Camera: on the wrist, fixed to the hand. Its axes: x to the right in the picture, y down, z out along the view.
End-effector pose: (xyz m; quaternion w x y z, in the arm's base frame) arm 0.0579 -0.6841 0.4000 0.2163 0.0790 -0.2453 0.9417
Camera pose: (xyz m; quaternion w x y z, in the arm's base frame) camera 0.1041 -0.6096 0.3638 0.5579 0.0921 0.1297 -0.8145
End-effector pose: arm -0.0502 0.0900 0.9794 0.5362 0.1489 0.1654 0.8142
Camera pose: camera -0.0168 0.0850 0.8907 0.2511 -0.2872 -0.0771 -0.9212
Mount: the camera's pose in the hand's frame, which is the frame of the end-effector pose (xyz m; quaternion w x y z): -0.0231 -0.0637 -0.0664 0.6709 0.1018 -0.0138 0.7344
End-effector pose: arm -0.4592 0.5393 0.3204 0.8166 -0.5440 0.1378 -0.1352
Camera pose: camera -0.5098 0.4677 0.3566 0.7044 -0.1825 0.4669 0.5025
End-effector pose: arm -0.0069 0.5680 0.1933 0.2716 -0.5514 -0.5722 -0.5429
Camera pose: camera -0.0794 0.5117 0.1693 0.6292 -0.7700 -0.0380 -0.0989
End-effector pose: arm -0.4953 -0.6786 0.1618 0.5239 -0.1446 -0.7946 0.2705
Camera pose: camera -0.4219 -0.7237 0.2016 0.1566 -0.6235 -0.4066 0.6491
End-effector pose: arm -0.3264 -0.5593 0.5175 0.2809 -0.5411 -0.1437 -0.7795
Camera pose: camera -0.4089 -0.5368 0.4765 0.8140 -0.4507 0.2177 -0.2946
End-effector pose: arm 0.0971 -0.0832 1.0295 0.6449 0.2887 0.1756 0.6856
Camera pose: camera 0.1057 -0.0904 0.9353 0.0978 -0.3977 0.0333 -0.9117
